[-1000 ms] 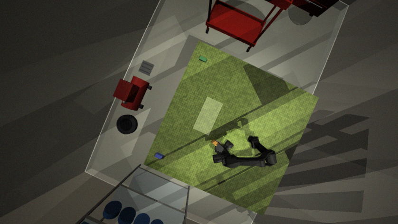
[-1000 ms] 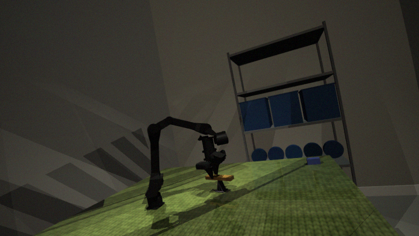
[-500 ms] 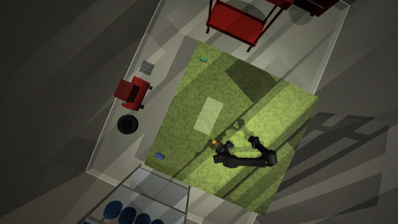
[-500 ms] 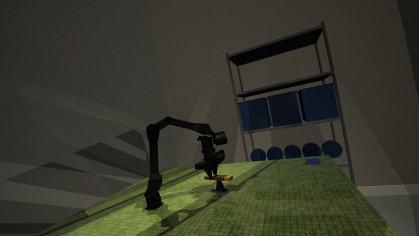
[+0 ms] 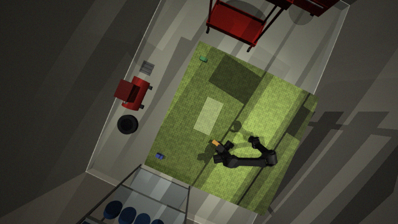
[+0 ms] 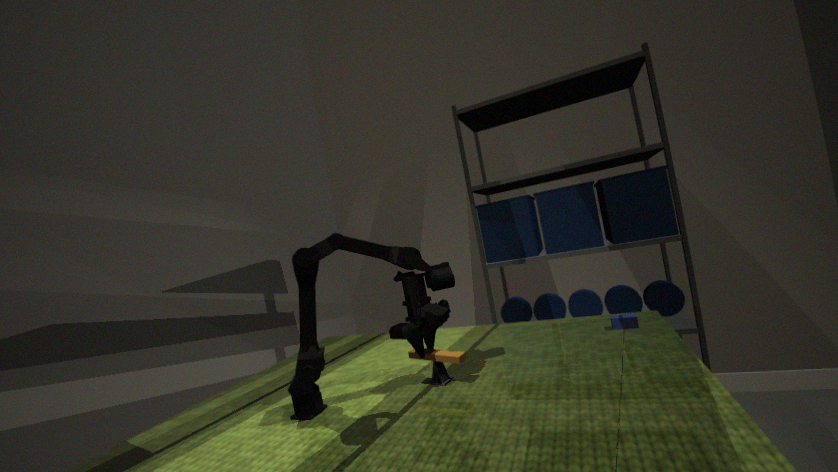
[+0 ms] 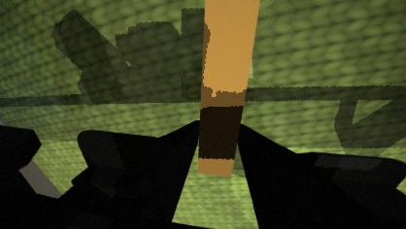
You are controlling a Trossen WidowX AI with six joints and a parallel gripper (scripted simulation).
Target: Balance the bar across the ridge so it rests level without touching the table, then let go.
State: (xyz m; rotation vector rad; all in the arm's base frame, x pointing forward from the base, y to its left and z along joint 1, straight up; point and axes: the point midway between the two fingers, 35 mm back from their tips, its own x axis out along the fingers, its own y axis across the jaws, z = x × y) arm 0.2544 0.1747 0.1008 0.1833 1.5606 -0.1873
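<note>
My gripper tip is 30 mm short of the bar and 10 mm to the left of it. Round my gripper tip: green block: 490 mm ahead, 670 mm to the right, 60 mm below; then small blue block: 490 mm ahead, 330 mm to the left, 50 mm below.
</note>
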